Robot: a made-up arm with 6 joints. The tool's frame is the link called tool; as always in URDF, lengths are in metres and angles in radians. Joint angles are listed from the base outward.
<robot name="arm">
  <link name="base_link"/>
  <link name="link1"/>
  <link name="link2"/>
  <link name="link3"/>
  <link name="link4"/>
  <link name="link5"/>
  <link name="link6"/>
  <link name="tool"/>
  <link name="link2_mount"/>
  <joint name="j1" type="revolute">
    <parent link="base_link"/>
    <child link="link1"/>
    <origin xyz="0 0 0.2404" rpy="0 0 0"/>
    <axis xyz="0 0 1"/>
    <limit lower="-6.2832" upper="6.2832"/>
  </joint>
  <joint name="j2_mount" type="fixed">
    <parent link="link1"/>
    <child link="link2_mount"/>
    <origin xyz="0 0.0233 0" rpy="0 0 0"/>
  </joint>
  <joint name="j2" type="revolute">
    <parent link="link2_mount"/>
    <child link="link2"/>
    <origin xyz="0 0.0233 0" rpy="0 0 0"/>
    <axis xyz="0 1 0"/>
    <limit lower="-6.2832" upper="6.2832"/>
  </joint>
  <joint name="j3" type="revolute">
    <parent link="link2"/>
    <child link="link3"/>
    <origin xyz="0 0 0.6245" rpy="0 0 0"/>
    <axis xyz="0 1 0"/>
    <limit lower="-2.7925" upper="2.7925"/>
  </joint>
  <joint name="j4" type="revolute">
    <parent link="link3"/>
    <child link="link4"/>
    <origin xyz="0 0 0.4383" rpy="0 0 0"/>
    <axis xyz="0 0 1"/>
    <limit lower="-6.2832" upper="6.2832"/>
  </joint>
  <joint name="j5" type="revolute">
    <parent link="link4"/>
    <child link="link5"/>
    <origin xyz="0 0 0" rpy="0 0 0"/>
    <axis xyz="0 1 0"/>
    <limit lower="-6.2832" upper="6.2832"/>
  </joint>
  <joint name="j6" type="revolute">
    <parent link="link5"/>
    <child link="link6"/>
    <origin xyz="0 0 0.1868" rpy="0 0 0"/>
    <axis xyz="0 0 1"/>
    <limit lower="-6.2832" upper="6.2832"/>
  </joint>
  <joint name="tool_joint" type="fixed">
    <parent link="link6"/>
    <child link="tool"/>
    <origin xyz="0 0 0" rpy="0 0 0"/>
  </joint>
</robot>
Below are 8 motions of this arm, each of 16 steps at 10 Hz.
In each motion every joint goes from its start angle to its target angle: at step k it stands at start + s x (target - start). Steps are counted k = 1, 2, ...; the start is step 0. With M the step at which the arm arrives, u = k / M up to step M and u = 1 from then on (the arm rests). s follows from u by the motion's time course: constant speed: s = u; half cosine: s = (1 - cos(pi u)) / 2; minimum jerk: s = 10 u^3 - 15 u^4 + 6 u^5.
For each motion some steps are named. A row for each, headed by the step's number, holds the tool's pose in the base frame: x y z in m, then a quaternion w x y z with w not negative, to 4 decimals.
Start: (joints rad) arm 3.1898 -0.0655 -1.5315 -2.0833 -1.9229 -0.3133
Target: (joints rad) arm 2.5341 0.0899 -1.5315 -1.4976 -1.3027 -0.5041
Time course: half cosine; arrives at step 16
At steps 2, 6, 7, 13, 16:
2: 0.4214 -0.1928 0.9394 0.8248 0.5216 -0.0430 -0.2138
6: 0.3791 -0.2825 0.9337 0.7724 0.5839 -0.0107 -0.2498
7: 0.3610 -0.3098 0.9309 0.7538 0.6050 -0.0027 -0.2564
13: 0.2440 -0.4193 0.9141 0.6642 0.7064 0.0122 -0.2442
16: 0.2234 -0.4308 0.9122 0.6532 0.7196 0.0101 -0.2355

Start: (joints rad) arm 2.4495 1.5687 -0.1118 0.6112 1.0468 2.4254
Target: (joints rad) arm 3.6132 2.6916 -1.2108 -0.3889 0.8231 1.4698
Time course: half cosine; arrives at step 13
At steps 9, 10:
9: -0.9399 -0.2330 -0.3274 0.2651 0.7029 -0.5921 -0.2917
10: -0.8682 -0.3034 -0.3610 0.2486 0.7585 -0.5056 -0.3275

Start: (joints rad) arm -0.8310 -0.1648 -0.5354 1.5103 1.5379 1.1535
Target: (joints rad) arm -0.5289 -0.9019 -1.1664 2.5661 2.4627 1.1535
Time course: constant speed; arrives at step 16
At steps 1, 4, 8, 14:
1: -0.1321 0.4785 1.1569 0.5940 -0.1340 0.7020 0.3693
4: -0.2665 0.5614 0.9978 0.5535 -0.2588 0.7538 0.2416
8: -0.4088 0.5854 0.7698 0.5097 -0.3882 0.7676 0.0168
14: -0.5283 0.4940 0.4766 0.4654 -0.4627 0.6560 -0.3728

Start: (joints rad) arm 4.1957 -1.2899 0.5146 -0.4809 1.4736 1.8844
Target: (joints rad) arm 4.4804 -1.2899 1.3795 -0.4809 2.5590 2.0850
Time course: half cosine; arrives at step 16
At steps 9, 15, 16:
9: 0.1616 0.5271 0.7787 0.5825 0.6370 -0.5009 -0.0632
15: 0.1111 0.4719 0.6885 0.2543 0.7928 -0.5521 -0.0440
16: 0.1104 0.4713 0.6866 0.2457 0.7951 -0.5527 -0.0444

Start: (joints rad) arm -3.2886 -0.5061 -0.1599 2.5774 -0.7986 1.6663
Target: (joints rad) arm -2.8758 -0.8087 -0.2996 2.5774 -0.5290 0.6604
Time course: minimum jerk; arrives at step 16
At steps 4, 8, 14, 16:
4: 0.6093 -0.0407 1.2820 0.8529 -0.1473 0.1201 0.4863
8: 0.7718 0.0609 1.1799 0.8957 -0.1098 0.1933 0.3851
14: 0.9149 0.2469 1.0165 0.9088 -0.1429 0.3053 0.2458
16: 0.9183 0.2540 1.0104 0.9085 -0.1456 0.3089 0.2410

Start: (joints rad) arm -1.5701 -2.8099 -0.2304 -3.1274 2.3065 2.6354
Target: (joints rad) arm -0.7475 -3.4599 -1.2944 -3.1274 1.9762 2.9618
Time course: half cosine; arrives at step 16
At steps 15, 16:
15: 0.4317 -0.3458 -0.1733 0.8704 -0.0541 -0.2085 -0.4427
16: 0.4353 -0.3432 -0.1660 0.8716 -0.0554 -0.2149 -0.4372

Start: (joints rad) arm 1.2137 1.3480 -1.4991 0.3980 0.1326 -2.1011
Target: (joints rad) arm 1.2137 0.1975 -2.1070 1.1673 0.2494 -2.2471
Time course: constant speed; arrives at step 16
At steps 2, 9, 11, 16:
2: 0.0769 0.3765 1.0537 0.9699 0.1137 -0.0520 -0.2090
9: -0.1221 -0.1163 0.9997 0.8689 0.4436 -0.1955 -0.0999
11: -0.1683 -0.2275 0.9236 0.8113 0.5240 -0.2473 -0.0782
16: -0.2468 -0.4070 0.6641 0.6181 0.6852 -0.3818 -0.0521

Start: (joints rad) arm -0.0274 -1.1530 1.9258 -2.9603 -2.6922 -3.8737
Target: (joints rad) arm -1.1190 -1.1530 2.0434 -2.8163 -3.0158 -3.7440
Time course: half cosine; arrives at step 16
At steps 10, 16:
10: -0.2082 0.2888 0.6318 0.1846 0.0541 -0.9478 -0.2545
16: -0.1086 0.3476 0.6357 0.1802 -0.0971 -0.9213 -0.3305

